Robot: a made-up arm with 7 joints.
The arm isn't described. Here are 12 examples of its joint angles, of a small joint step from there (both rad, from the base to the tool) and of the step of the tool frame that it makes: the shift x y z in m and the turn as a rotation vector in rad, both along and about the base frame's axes.
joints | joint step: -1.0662 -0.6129 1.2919 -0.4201 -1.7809 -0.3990 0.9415 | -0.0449 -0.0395 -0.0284 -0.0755 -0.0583 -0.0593 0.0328
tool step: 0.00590 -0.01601 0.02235 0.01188 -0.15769 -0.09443
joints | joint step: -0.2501 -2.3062 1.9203 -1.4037 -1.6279 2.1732 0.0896 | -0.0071 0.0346 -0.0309 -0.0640 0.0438 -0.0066 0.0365
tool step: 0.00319 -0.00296 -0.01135 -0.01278 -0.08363 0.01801
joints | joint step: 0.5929 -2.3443 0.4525 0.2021 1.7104 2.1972 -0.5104 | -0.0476 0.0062 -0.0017 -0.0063 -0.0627 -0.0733 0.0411
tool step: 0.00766 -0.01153 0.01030 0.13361 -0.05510 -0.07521
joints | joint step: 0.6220 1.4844 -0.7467 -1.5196 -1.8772 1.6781 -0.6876 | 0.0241 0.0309 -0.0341 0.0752 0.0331 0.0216 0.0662
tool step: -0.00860 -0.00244 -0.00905 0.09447 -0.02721 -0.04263
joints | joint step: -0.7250 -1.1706 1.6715 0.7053 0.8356 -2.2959 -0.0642 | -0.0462 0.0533 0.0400 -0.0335 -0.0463 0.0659 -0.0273
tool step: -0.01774 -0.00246 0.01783 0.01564 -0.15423 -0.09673
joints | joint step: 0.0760 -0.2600 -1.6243 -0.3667 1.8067 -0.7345 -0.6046 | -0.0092 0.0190 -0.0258 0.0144 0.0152 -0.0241 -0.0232
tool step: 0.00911 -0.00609 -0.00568 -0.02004 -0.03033 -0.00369
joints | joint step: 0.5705 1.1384 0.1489 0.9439 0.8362 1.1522 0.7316 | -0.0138 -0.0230 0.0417 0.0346 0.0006 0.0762 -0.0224
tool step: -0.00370 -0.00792 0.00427 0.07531 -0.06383 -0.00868
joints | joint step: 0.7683 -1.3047 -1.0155 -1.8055 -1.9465 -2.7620 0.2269 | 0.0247 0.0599 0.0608 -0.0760 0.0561 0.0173 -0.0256
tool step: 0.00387 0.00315 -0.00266 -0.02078 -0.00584 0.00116
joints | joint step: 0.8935 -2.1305 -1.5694 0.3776 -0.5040 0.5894 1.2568 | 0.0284 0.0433 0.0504 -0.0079 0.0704 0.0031 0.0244
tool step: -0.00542 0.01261 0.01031 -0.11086 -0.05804 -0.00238
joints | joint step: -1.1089 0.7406 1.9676 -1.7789 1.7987 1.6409 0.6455 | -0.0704 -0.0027 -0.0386 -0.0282 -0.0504 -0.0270 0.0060
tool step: -0.00675 -0.00342 0.00693 0.09902 -0.07628 -0.02093
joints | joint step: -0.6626 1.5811 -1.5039 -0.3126 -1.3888 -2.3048 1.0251 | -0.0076 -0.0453 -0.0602 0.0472 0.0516 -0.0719 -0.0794
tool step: 0.00033 -0.00117 -0.00231 0.03012 -0.05856 0.04886
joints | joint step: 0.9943 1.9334 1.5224 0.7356 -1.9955 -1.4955 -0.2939 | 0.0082 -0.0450 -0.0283 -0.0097 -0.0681 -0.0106 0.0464
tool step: 0.00685 -0.01661 0.00145 -0.03345 -0.03477 -0.08932
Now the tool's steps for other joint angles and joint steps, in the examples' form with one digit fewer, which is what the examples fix.
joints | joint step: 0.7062 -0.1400 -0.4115 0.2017 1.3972 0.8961 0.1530 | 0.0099 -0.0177 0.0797 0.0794 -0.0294 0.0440 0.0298
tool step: 0.0125 -0.0047 0.0014 0.0191 0.0229 -0.1125
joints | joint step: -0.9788 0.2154 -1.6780 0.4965 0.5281 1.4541 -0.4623 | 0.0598 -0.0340 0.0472 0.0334 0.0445 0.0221 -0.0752
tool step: -0.0107 0.0094 -0.0057 -0.0177 0.0551 0.1436
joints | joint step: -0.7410 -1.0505 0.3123 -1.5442 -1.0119 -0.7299 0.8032 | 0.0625 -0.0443 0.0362 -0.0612 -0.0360 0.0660 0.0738
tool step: -0.0013 0.0009 -0.0136 0.0529 0.0628 0.0679
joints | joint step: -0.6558 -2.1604 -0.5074 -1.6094 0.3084 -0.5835 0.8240 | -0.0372 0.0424 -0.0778 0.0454 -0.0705 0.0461 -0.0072
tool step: 0.0012 -0.0139 -0.0105 0.0185 -0.0876 0.0807
